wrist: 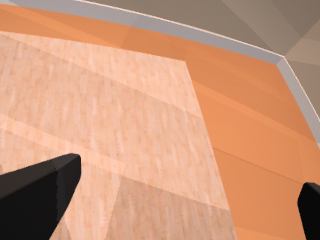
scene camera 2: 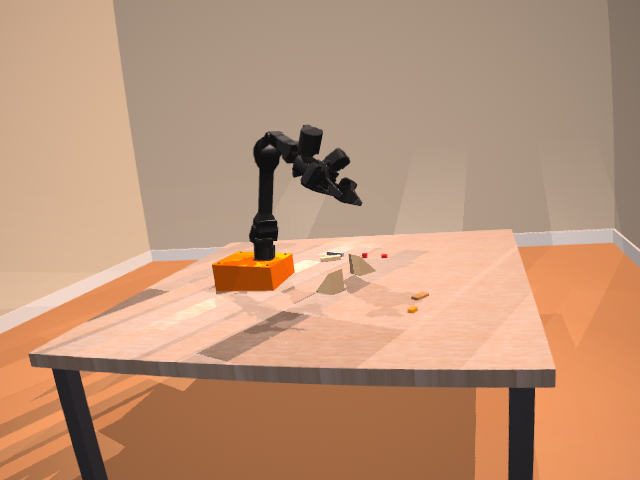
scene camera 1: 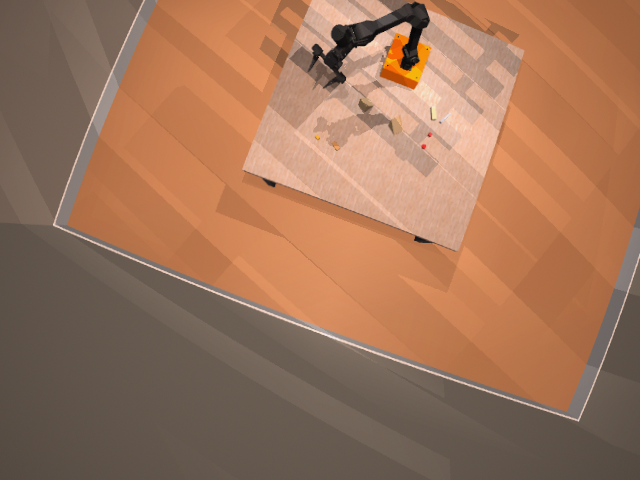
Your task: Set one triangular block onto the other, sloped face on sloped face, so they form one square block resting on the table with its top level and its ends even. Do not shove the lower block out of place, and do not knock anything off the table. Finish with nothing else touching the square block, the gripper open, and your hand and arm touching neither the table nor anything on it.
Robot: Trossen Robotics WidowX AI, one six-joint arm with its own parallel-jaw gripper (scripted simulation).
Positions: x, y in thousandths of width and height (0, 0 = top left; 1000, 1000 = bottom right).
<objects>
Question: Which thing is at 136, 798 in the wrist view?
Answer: My gripper.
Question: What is my gripper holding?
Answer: Nothing.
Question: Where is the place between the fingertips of my gripper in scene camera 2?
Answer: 549, 418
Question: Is my gripper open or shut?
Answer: Open.
</objects>
